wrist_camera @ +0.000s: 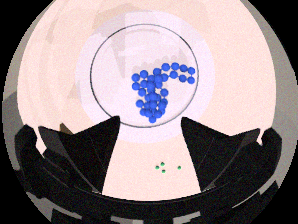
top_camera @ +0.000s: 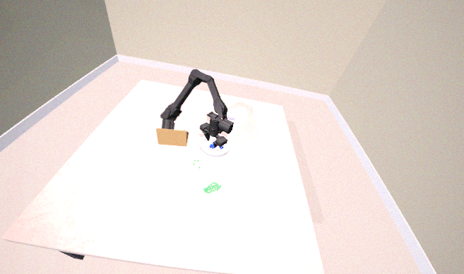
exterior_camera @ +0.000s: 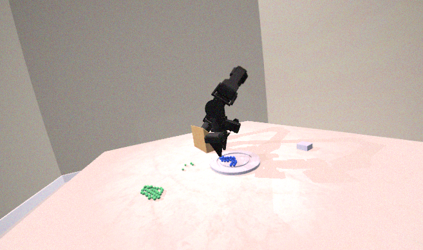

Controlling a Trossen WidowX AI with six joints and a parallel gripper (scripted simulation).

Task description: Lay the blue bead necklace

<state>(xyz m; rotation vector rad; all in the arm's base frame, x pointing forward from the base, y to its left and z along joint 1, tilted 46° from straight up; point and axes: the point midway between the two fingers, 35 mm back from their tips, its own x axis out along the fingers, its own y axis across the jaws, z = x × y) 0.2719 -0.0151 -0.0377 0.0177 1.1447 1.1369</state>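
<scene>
The round white bead board is 20 mm ahead of my gripper tip, 40 mm to the left of it and 30 mm below it. Round my gripper tip: small grey block (130 mm ahead, 330 mm to the left, 30 mm below).
</scene>
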